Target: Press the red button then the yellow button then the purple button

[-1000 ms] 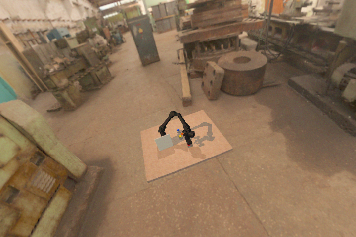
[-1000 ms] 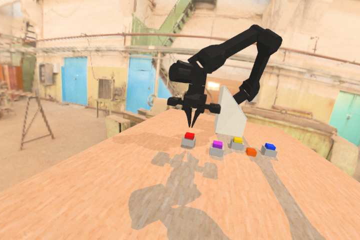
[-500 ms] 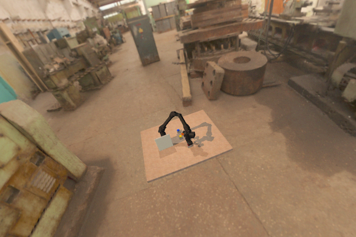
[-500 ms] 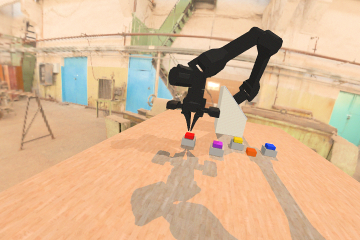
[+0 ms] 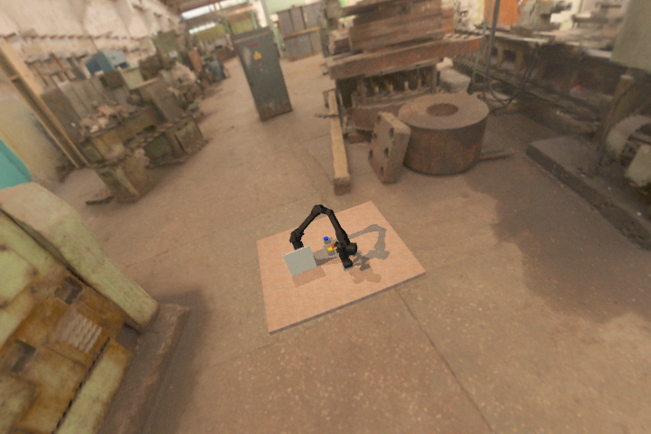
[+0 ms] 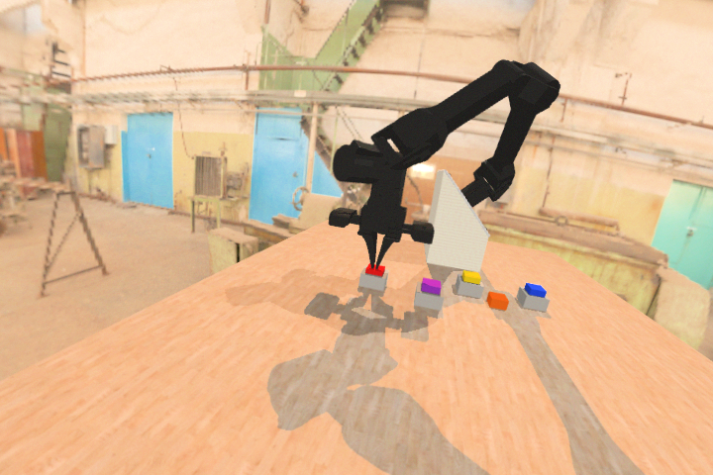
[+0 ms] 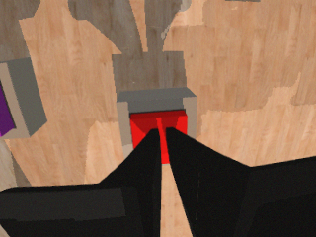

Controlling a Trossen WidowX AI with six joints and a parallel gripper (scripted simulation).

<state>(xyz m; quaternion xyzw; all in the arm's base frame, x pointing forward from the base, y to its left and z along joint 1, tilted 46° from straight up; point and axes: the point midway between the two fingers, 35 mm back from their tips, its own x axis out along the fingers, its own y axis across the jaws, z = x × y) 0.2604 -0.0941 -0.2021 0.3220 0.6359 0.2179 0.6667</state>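
Now: gripper tip 1 cm above the red button. Also, from my gripper tip: yellow button (4 cm behind, 20 cm to the left); then purple button (4 cm ahead, 10 cm to the left); then orange block (1 cm ahead, 24 cm to the left, 2 cm below).
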